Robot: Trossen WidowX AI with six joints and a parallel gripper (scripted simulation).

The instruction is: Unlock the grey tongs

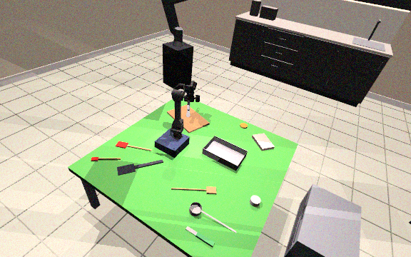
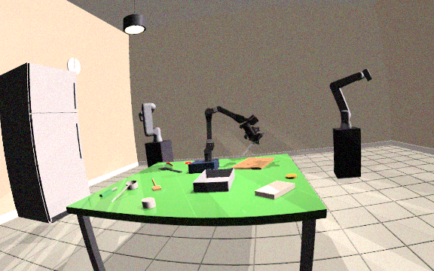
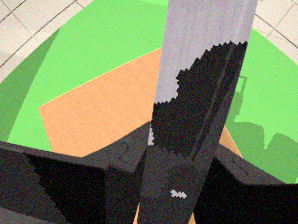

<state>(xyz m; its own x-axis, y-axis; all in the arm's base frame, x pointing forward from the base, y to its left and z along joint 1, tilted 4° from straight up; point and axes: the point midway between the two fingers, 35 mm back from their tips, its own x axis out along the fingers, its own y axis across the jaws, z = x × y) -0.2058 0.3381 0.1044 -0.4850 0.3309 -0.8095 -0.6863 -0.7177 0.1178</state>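
Right now the wooden board is 40 mm ahead of my gripper tip, 40 mm to the right of it and 150 mm below it. Round my gripper tip: dark spatula 220 mm ahead, 720 mm to the right, 150 mm below; then pale block 720 mm ahead, 210 mm to the left, 140 mm below; then grey roasting tin 580 mm ahead, 160 mm to the right, 120 mm below.
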